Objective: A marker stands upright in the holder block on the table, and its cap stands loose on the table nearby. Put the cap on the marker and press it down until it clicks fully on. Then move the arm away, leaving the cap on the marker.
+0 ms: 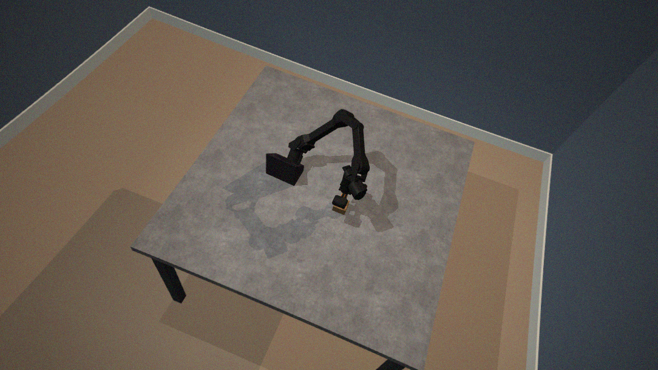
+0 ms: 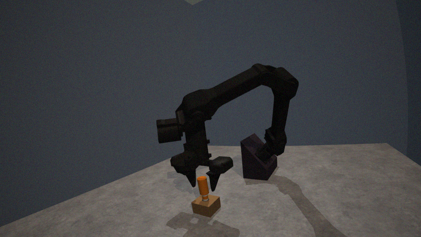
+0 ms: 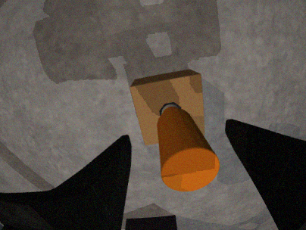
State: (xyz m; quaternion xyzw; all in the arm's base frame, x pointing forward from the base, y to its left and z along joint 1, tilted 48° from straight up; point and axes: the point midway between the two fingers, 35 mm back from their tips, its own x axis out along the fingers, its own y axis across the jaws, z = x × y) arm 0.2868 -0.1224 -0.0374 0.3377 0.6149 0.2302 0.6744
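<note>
My gripper tip is 10 mm below the orange cap.
</note>
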